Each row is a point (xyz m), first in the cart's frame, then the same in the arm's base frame.
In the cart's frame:
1: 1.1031 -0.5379 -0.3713
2: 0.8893 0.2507 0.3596
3: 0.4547 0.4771 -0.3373
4: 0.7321 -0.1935 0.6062
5: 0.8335 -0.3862 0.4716
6: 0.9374 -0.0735 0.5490
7: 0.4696 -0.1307 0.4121
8: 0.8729 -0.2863 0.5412
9: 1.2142 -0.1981 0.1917
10: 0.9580 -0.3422 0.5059
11: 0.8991 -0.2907 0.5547
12: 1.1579 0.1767 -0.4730
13: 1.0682 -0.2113 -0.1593
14: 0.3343 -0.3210 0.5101
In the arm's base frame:
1: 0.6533 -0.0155 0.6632
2: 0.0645 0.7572 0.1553
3: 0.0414 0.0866 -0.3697
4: -0.1800 0.7028 0.6244
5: -0.0166 0.5724 0.7721
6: 0.0208 0.8042 0.5283
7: -0.3077 0.4470 0.4546
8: -0.0224 0.6846 0.7109
9: 0.4463 0.6109 0.5651
10: 0.0708 0.6768 0.7645
11: -0.0067 0.7063 0.7241
12: 0.7253 0.2069 -0.0219
13: 0.5020 0.2596 0.4302
14: -0.4667 0.3846 0.6415

